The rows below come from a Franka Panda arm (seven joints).
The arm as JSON. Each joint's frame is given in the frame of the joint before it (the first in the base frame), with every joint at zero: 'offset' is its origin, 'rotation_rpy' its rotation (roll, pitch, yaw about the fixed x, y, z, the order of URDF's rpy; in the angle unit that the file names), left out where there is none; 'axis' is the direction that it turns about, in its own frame. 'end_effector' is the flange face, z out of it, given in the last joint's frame.
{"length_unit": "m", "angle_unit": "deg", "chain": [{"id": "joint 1", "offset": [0.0, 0.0, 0.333], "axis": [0.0, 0.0, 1.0]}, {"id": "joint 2", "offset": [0.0, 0.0, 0.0], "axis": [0.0, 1.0, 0.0]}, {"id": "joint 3", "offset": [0.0, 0.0, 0.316], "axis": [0.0, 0.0, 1.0]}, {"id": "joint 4", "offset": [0.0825, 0.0, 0.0], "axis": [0.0, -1.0, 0.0]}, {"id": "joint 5", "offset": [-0.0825, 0.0, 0.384], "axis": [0.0, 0.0, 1.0]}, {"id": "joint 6", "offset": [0.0, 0.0, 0.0], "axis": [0.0, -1.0, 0.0]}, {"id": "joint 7", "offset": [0.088, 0.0, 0.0], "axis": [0.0, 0.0, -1.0]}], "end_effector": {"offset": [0.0, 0.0, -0.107], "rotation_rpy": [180.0, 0.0, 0.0]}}
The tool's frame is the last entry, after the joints.
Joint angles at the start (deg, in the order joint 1, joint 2, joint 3, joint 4, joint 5, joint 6, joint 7): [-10.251, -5.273, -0.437, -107.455, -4.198, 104.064, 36.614]
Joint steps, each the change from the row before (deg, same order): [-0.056, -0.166, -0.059, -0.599, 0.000, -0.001, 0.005]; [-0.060, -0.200, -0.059, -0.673, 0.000, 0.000, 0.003]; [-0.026, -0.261, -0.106, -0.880, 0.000, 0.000, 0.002]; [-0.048, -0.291, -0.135, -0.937, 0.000, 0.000, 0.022]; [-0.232, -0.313, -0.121, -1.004, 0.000, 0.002, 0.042]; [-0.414, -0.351, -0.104, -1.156, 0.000, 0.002, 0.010]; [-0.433, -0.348, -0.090, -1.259, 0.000, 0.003, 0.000]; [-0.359, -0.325, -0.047, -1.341, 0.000, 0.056, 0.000]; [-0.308, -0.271, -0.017, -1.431, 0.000, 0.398, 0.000]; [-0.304, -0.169, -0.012, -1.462, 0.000, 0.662, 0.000]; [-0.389, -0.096, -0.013, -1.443, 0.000, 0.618, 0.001]
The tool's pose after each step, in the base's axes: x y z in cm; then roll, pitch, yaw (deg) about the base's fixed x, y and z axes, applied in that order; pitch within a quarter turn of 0, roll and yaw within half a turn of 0. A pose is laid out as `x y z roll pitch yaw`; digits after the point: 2 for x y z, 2 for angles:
52.50 -10.65 54.75 177.59 -3.55 -46.38
52.28 -10.72 54.37 177.32 -3.16 -46.48
51.99 -10.79 53.87 176.97 -2.65 -46.60
51.66 -10.90 53.35 176.61 -2.11 -46.78
51.27 -11.16 52.80 176.23 -1.55 -47.16
50.79 -11.55 52.16 175.77 -0.88 -47.68
50.28 -11.92 51.43 175.26 -0.13 -48.19
49.77 -12.18 50.62 174.71 0.66 -48.60
49.32 -12.37 49.74 174.28 1.29 -48.90
48.93 -12.55 48.79 173.93 1.81 -49.17
48.51 -12.80 47.78 173.52 2.42 -49.55

